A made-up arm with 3 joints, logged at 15 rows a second.
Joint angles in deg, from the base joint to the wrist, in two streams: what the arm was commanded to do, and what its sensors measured. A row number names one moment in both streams.
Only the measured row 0 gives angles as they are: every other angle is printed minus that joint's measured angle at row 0.
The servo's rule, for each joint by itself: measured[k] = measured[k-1] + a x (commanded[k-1-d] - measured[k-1]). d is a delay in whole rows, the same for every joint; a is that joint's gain. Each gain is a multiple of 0.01, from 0.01 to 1. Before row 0 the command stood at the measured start. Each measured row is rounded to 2 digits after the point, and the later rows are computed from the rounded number. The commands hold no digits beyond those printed.
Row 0, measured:
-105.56, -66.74, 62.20
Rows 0 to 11, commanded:
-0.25, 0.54, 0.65
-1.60, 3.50, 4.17
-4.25, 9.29, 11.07
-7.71, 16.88, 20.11
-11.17, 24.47, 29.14
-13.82, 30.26, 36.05
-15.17, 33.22, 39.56
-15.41, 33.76, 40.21
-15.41, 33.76, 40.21
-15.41, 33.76, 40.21
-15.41, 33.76, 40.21
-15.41, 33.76, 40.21
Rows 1 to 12, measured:
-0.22, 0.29, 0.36
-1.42, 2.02, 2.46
-3.88, 5.95, 7.20
-7.21, 11.85, 14.30
-10.66, 18.66, 22.46
-13.41, 24.92, 29.93
-14.94, 29.40, 35.23
-15.35, 31.75, 37.97
-15.40, 32.84, 39.20
-15.41, 33.34, 39.76
-15.41, 33.57, 40.01
-15.41, 33.67, 40.12
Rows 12 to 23, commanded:
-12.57, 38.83, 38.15
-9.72, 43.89, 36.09
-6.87, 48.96, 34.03
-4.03, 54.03, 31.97
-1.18, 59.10, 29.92
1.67, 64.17, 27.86
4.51, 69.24, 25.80
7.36, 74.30, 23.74
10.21, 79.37, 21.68
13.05, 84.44, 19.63
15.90, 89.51, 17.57
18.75, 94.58, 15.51
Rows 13 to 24, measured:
-12.94, 36.46, 39.04
-10.14, 40.47, 37.42
-7.30, 45.05, 35.56
-4.46, 49.90, 33.59
-1.61, 54.87, 31.57
1.24, 59.89, 29.53
4.08, 64.94, 27.48
6.93, 69.99, 25.42
9.78, 75.06, 23.36
12.62, 80.13, 21.31
15.47, 85.20, 19.25
18.32, 90.27, 17.19

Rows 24 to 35, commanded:
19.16, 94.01, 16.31
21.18, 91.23, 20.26
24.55, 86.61, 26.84
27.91, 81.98, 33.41
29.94, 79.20, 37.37
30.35, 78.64, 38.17
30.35, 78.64, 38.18
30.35, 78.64, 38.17
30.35, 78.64, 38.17
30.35, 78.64, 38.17
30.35, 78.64, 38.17
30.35, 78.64, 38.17
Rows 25 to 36, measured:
19.05, 92.29, 16.71
20.90, 91.72, 18.66
24.08, 88.96, 23.16
27.41, 85.19, 28.80
29.61, 81.96, 33.51
30.25, 80.17, 36.07
30.34, 79.34, 37.23
30.35, 78.96, 37.75
30.35, 78.79, 37.98
30.35, 78.71, 38.08
30.35, 78.67, 38.13
30.35, 78.65, 38.15

